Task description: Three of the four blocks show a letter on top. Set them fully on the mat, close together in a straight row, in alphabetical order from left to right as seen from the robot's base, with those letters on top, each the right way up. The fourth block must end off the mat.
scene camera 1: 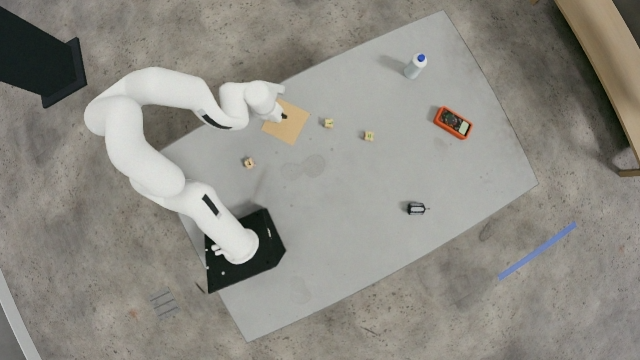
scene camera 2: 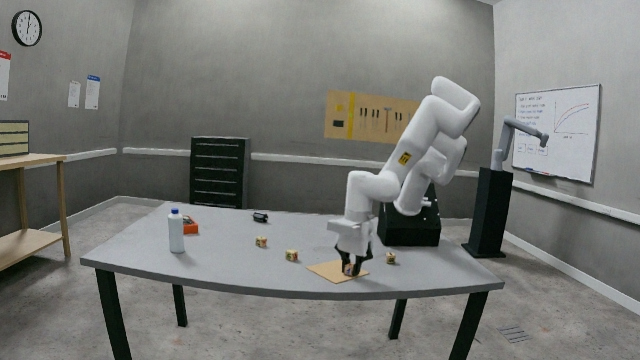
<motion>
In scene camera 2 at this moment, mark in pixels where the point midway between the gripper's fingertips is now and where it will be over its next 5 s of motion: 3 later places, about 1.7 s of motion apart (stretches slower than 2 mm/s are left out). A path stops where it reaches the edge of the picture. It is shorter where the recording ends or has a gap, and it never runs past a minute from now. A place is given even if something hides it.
My gripper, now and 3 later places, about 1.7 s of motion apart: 350, 273; 353, 253; 294, 233; 292, 246
</motion>
